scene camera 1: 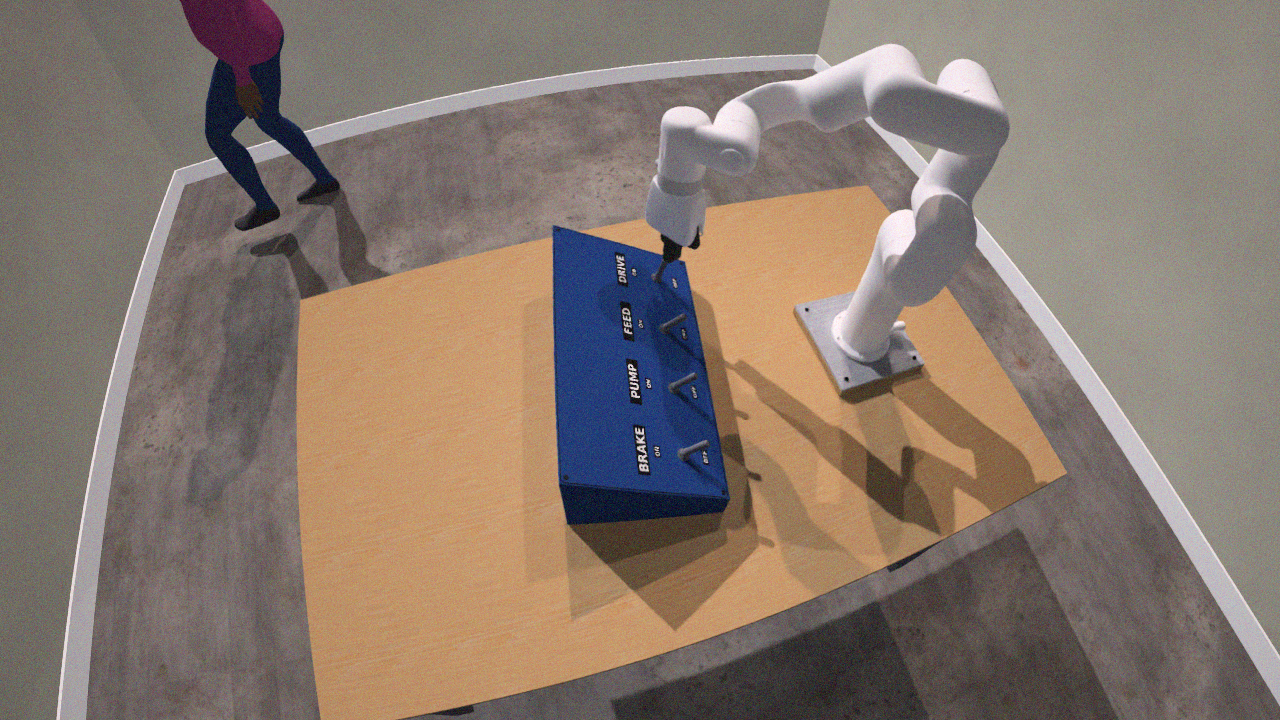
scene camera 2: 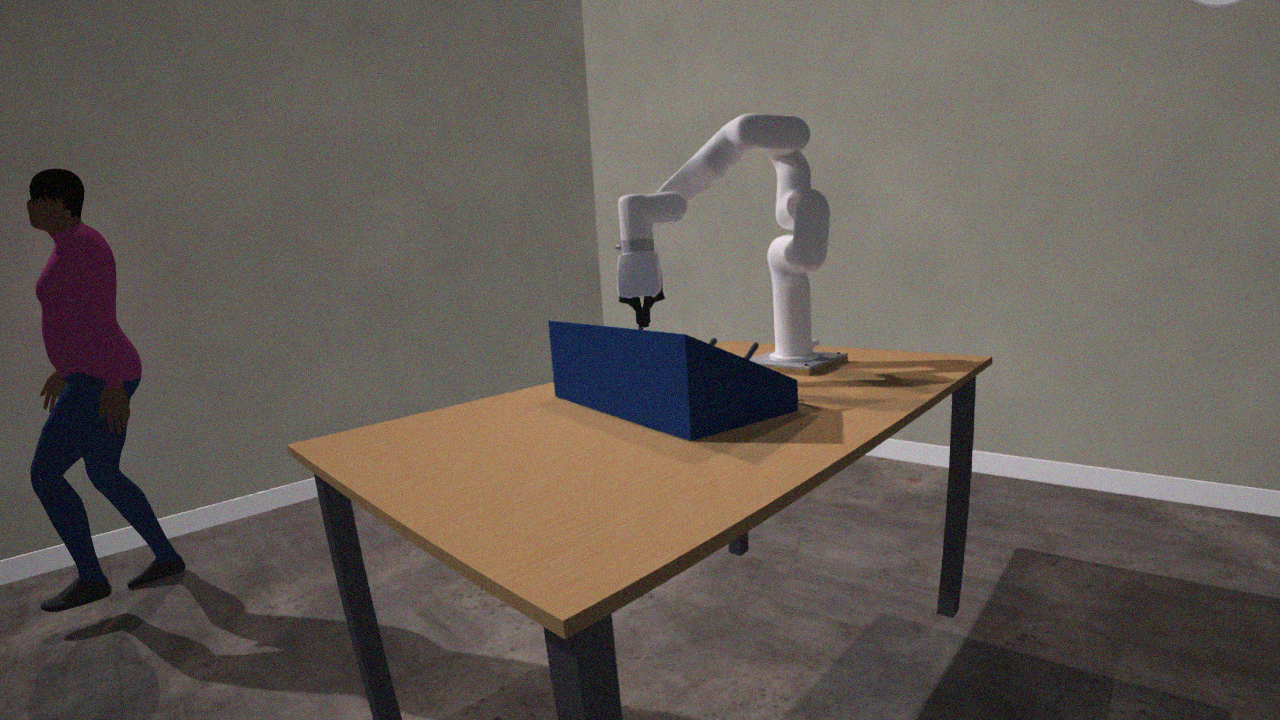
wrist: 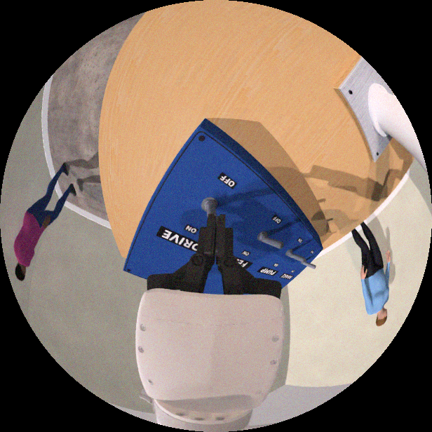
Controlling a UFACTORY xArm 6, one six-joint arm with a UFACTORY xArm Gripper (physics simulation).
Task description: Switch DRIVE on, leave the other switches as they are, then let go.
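Pixels of known places: gripper, fingertip midpoint: [scene camera 1: 671,258] [scene camera 2: 643,326]; arm's base, link origin: [scene camera 1: 860,336] [scene camera 2: 794,357].
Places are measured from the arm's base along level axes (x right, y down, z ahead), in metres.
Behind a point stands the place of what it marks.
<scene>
The blue switch box [scene camera 1: 590,402] @(x -0.092, y -0.131, z 0.565 m) [scene camera 2: 617,371] @(x -0.008, y -0.071, z 0.603 m) [wrist: 165,215] has a sloping face with four levers in a row. The DRIVE lever [scene camera 1: 658,276] @(x 0.169, y -0.080, z 0.381 m) [wrist: 209,204] stands more upright than the others, between its OFF and ON labels; its upper end is partly hidden by the fingers. The FEED lever [scene camera 1: 673,324] @(x 0.049, y -0.089, z 0.390 m) [wrist: 271,240], PUMP lever [scene camera 1: 682,384] @(x -0.069, y -0.088, z 0.411 m) and BRAKE lever [scene camera 1: 693,450] @(x -0.187, y -0.091, z 0.431 m) lean to OFF. My gripper [scene camera 1: 665,261] @(x 0.175, y -0.118, z 0.357 m) [scene camera 2: 642,324] @(x 0.175, y -0.118, z 0.357 m) [wrist: 216,222] is shut and empty, pointing down. Its fingertips are at the DRIVE lever's upper end and appear to touch it.
The box stands on a wooden table [scene camera 1: 420,402] @(x 0.067, y 0.022, z 0.858 m) [scene camera 2: 501,483] @(x -0.136, y 0.021, z 0.941 m) [wrist: 225,65]. The arm's base plate [scene camera 1: 819,326] @(x 0.043, y 0.000, z 0.077 m) [wrist: 357,85] is on the OFF side of the box. A person in a pink top [scene camera 1: 234,31] [scene camera 2: 85,295] [wrist: 27,237] is beyond the table. Another person in blue [wrist: 376,292] shows in the wrist view.
</scene>
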